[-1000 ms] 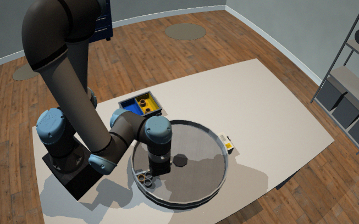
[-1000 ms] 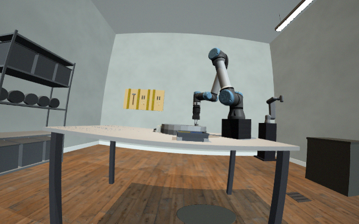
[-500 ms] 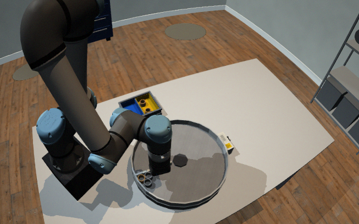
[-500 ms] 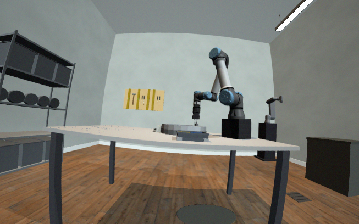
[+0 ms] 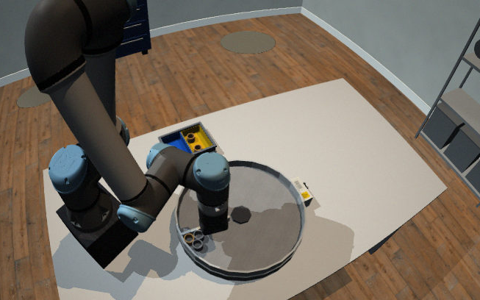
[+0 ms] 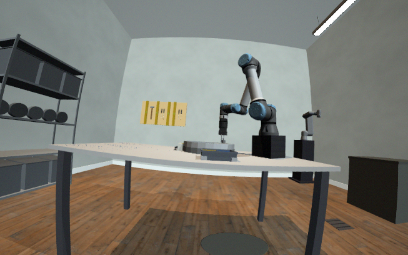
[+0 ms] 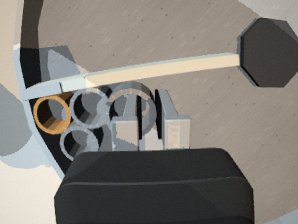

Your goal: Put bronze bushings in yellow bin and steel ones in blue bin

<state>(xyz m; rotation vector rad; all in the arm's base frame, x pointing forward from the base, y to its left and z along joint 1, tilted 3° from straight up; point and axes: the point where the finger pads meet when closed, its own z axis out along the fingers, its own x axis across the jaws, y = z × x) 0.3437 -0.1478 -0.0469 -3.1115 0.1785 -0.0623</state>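
Right now the bin is 40 cm to the left of my hand, 8 cm below it and 6 cm ahead of it. The rest, counted from my hand: round grey turntable (11 cm ahead, 5 cm below, 2 cm to the left).
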